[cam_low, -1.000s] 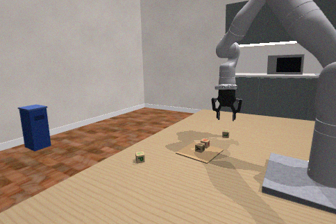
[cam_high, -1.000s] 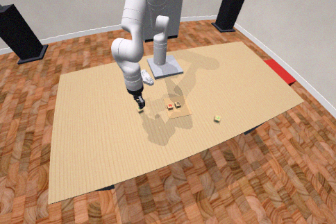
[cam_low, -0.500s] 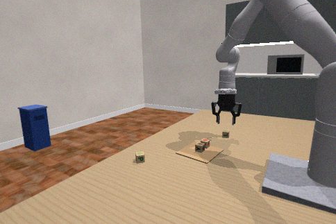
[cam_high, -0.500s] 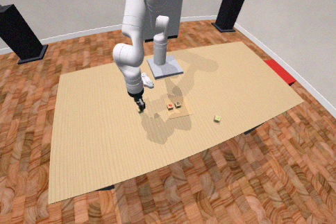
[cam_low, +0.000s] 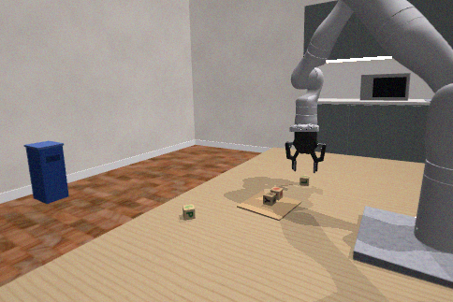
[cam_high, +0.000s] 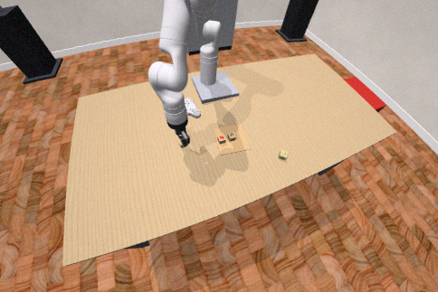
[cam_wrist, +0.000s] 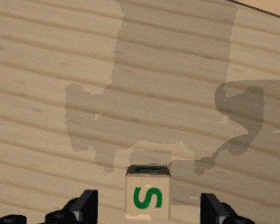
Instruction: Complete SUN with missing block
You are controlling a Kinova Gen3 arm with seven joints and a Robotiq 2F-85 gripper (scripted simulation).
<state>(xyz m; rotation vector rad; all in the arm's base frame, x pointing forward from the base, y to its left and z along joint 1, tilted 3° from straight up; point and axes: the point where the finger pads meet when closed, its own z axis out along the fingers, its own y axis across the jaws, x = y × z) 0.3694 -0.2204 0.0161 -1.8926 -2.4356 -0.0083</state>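
Now: hand 5 cm above the green-lettered block. The rest, counted from my hand: black U block (3 cm ahead, 22 cm to the left, 4 cm below); then tan mat (3 cm ahead, 22 cm to the left, 6 cm below); then red N block (3 cm ahead, 17 cm to the left, 4 cm below).
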